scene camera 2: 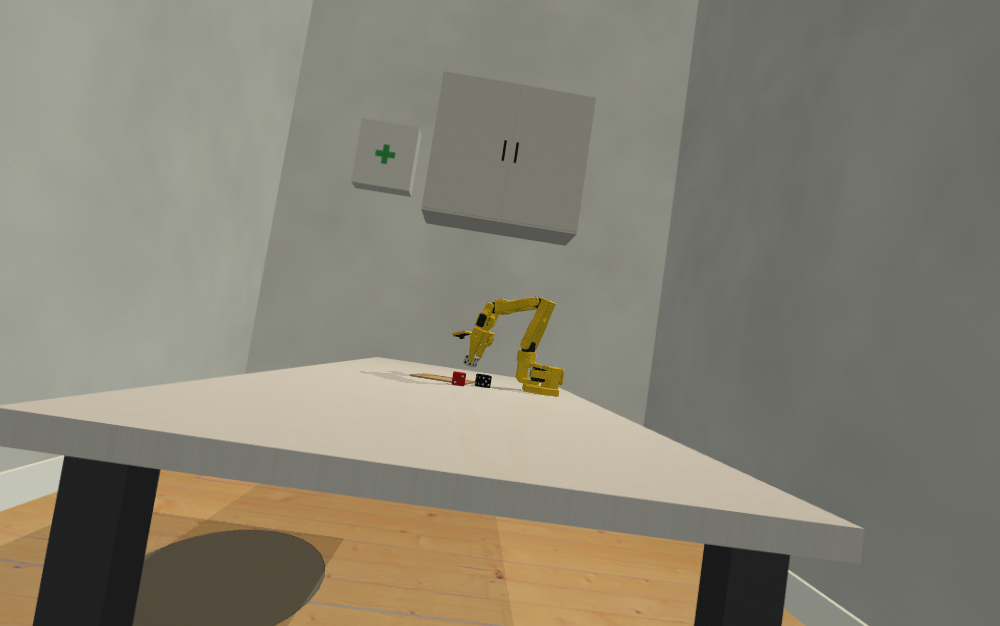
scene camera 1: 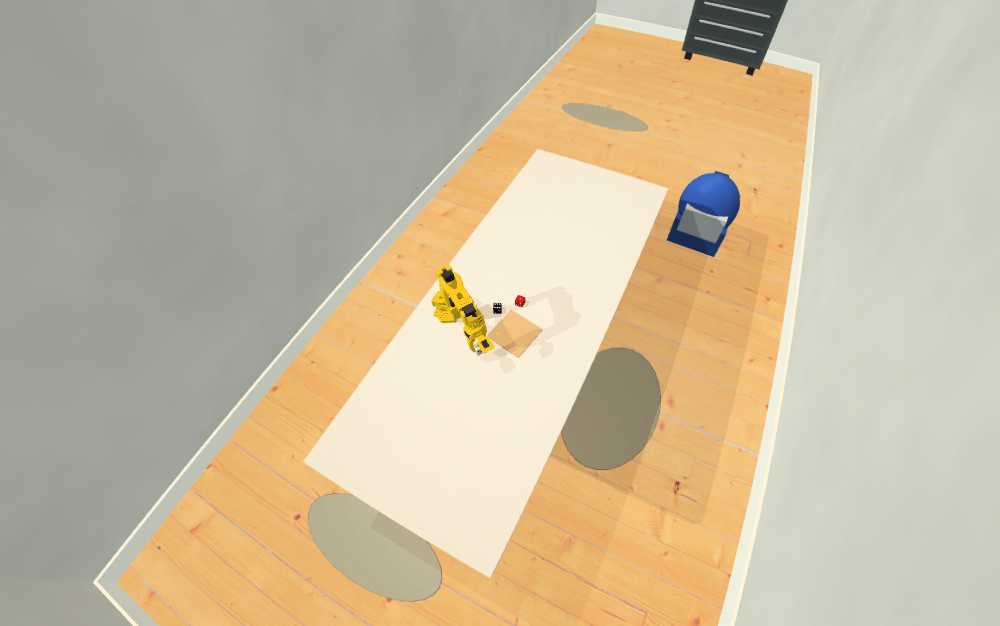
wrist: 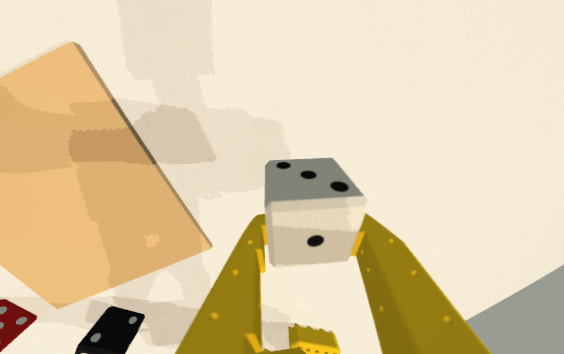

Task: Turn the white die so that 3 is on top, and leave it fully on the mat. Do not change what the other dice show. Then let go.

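Note:
The white die is pinched between both jaws of my gripper, held above the table. In the wrist view, its lit face, which looks upward, shows 1, and the shaded side face beyond it shows 3. The orange-brown mat lies beside the held die, to the left in the wrist view; the die is not over it there. The black die and red die stand on the table off the mat.
The white table bears the arm, mat and dice. The yellow arm base stands at the table's edge. A blue chair stands on the floor beside the table. Shadows of the arm fall across the mat and table.

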